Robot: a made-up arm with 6 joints.
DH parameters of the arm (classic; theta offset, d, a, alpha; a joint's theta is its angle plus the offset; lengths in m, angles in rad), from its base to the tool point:
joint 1: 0 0.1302 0 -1.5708
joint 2: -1.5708 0 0.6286 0
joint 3: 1.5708 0.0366 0 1.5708
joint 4: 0 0.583 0 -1.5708
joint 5: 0 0 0 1.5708
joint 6: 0 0.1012 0 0
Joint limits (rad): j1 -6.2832..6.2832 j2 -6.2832..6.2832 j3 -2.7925..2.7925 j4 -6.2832..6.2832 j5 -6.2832..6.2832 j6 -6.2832..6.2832
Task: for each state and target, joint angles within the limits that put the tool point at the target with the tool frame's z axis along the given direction. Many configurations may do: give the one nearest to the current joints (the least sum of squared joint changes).
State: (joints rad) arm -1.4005 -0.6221 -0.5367 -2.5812 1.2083 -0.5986
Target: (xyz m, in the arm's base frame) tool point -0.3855 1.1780 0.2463 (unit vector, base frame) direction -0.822 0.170 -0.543
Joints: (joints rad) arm -1.2855 -1.4011 -0.0581 -2.2379 1.2328 -0.5986
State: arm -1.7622 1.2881 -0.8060 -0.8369 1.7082 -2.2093
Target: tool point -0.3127 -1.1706 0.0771 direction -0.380 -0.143 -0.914
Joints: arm -1.8345 1.7267 -0.3931 -0.3359 1.5551 -2.2093
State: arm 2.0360 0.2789 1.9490 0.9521 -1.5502 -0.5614
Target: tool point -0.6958 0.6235 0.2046 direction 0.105 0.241 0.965
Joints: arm 2.3987 0.9260 1.4034 0.3163 -2.2162 -0.5614
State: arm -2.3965 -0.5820 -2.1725 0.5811 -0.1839 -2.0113
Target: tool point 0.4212 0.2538 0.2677 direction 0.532 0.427 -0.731
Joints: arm -2.5345 -0.0228 -2.3448 1.0968 -0.0531 -2.0113
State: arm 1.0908 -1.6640 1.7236 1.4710 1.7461 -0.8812
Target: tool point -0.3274 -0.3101 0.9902 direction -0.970 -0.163 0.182
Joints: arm 1.0063 -1.0922 1.4192 2.3195 1.6094 -0.8812
